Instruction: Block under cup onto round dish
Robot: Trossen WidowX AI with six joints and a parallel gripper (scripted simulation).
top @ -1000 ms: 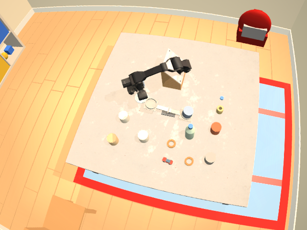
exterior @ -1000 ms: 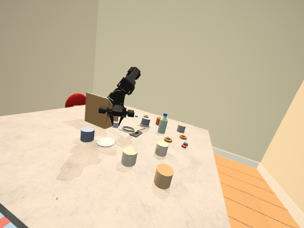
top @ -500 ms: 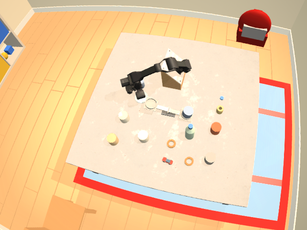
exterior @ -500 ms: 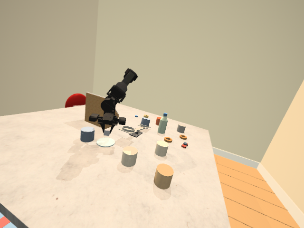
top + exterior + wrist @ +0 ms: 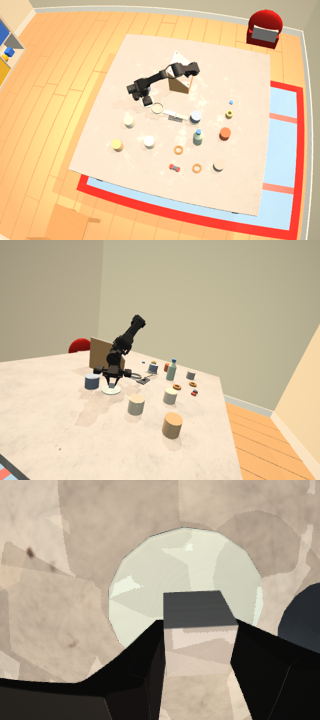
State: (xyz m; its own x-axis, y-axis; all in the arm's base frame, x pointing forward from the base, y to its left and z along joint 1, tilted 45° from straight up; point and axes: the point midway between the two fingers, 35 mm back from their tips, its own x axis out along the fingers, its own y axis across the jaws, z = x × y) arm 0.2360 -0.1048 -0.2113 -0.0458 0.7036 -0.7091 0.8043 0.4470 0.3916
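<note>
Right now the round dish is 3 cm below my gripper tip. Round my gripper tip: green bottle: 19 cm ahead, 43 cm to the left, 8 cm above; balance beam: 6 cm ahead, 24 cm to the left, 1 cm above; balance: 6 cm ahead, 24 cm to the left.
</note>
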